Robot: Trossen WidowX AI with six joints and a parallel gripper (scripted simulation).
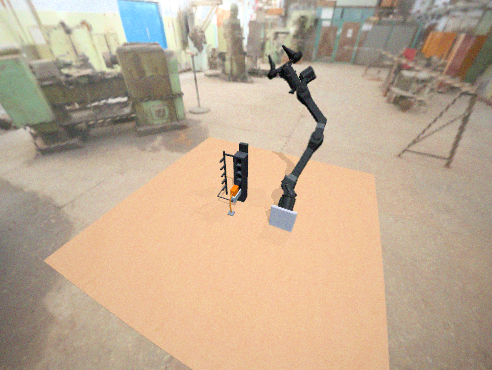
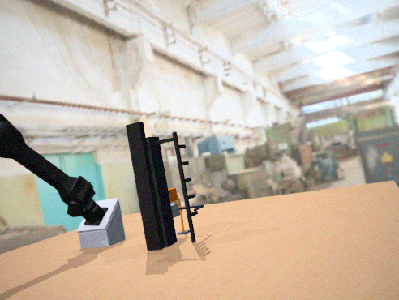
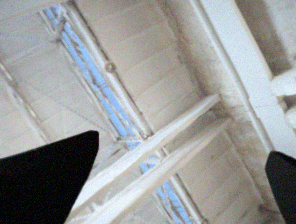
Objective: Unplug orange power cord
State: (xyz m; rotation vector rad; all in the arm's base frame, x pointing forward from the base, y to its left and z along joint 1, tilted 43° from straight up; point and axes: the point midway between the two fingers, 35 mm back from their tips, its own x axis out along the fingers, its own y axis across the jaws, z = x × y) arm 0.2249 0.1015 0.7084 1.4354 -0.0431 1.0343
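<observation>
The orange plug lies 550 mm below my gripper tip, 440 mm to the left of it and 40 mm behind it.
</observation>
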